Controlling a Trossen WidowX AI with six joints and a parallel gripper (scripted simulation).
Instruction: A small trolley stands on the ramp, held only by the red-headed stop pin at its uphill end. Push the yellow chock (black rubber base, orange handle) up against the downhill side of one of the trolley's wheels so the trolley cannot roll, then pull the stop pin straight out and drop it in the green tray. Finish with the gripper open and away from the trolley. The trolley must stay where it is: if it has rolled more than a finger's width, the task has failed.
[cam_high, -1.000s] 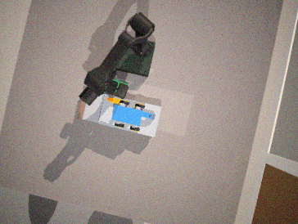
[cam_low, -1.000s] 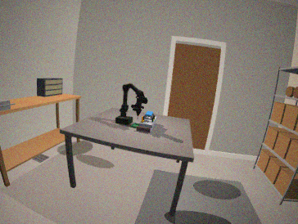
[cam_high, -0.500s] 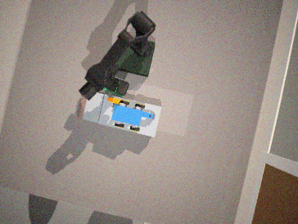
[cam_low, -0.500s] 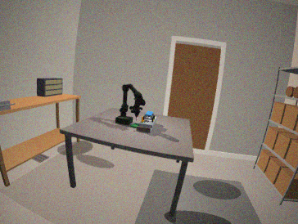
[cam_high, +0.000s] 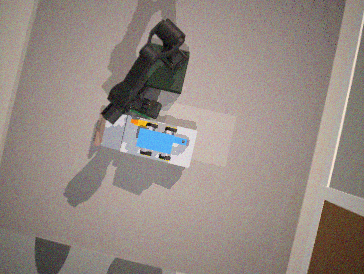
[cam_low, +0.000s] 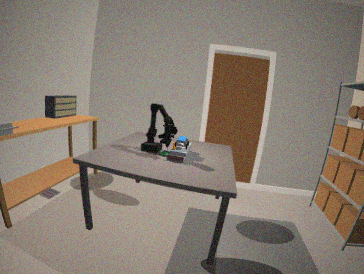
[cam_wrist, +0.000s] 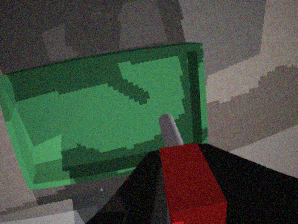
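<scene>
Right now the green tray is 1 cm behind my gripper tip, 2 cm to the right of it and 8 cm below it. Also, from my gripper tip: blue trolley (14 cm ahead, 7 cm to the left, 4 cm above); then yellow chock (7 cm ahead, 1 cm above); then red-headed stop pin (right at my gripper tip).
</scene>
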